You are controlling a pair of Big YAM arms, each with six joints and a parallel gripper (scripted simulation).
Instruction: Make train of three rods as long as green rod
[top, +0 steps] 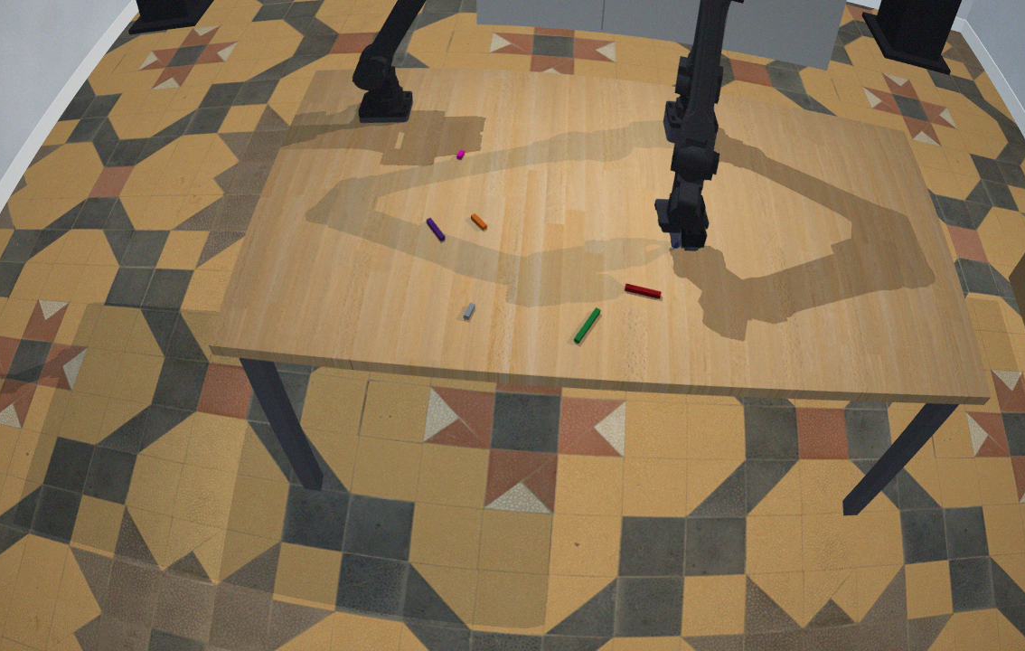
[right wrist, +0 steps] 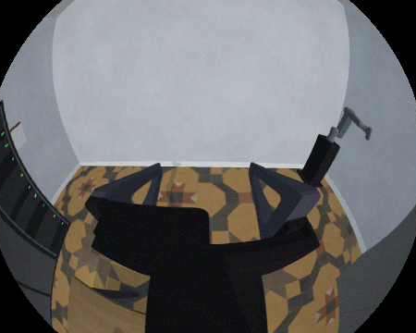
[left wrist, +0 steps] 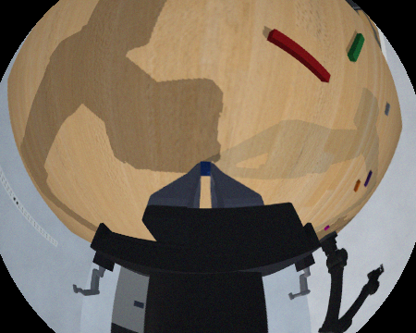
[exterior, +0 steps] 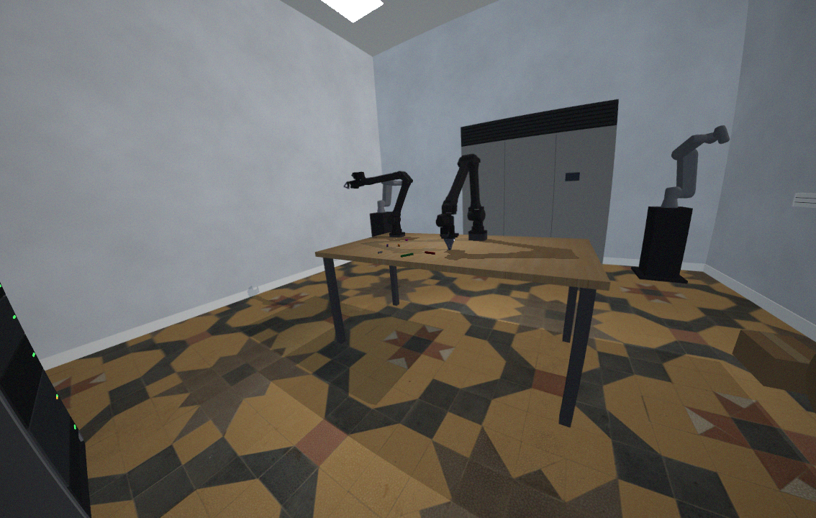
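Now: the red rod 130 mm ahead of my left hand and 70 mm to the right of it. The rest, counted from my left hand: green rod (220 mm ahead, 170 mm to the right); blue rod (right at my left hand); grey rod (200 mm ahead, 390 mm to the right).
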